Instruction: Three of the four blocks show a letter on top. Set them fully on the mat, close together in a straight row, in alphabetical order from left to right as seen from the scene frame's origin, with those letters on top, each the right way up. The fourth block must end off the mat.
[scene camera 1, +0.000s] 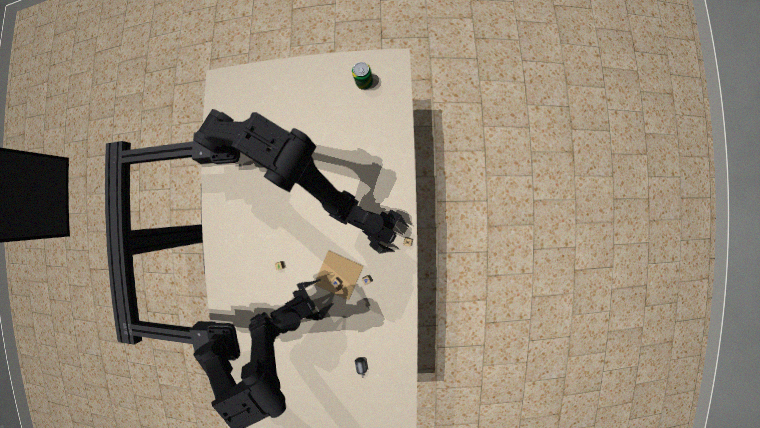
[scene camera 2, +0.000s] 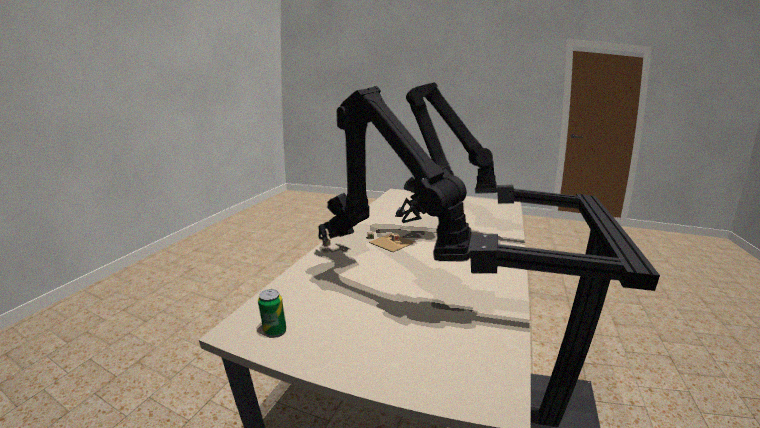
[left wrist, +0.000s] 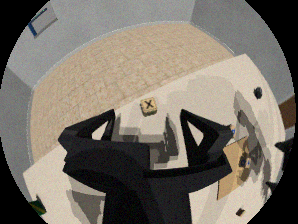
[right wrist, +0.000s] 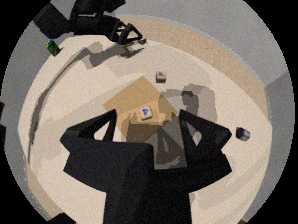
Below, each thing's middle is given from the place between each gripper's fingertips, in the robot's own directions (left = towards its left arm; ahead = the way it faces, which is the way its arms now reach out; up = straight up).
I see my right gripper 10 cm above the tan mat (scene camera 1: 334, 265), 4 cm to the right of it and 3 cm short of it. From my right hand the other things lie so: green can (scene camera 2: 270, 302) (76 cm to the left, 9 cm ahead, 4 cm below).
I see my left gripper 210 mm past the tan mat, 160 mm to the left of it and 60 mm above it. From my left hand the other things lie so: green can 150 mm behind, 560 mm to the left.
